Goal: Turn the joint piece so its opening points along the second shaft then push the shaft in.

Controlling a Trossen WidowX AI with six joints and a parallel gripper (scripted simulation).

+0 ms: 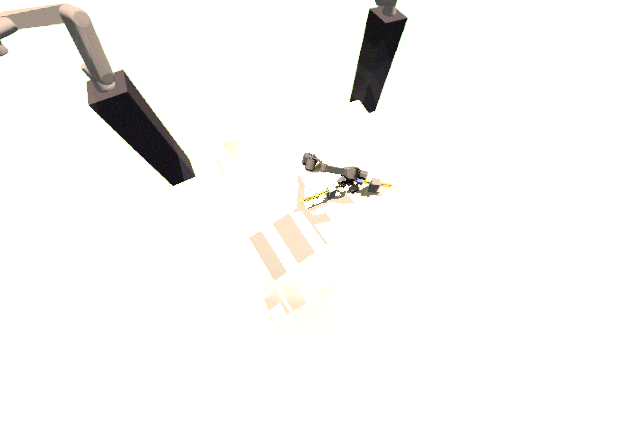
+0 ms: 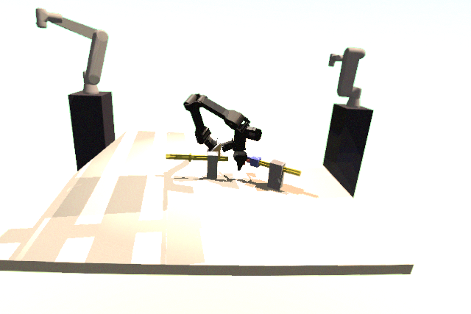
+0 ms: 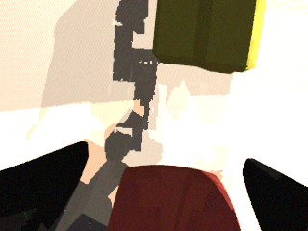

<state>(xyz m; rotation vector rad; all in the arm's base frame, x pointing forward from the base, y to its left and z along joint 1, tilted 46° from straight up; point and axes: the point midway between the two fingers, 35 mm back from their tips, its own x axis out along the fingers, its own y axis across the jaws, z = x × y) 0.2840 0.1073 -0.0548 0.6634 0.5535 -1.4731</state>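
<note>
The red joint piece is 40 mm above my gripper tip and 20 mm to the left of it.
</note>
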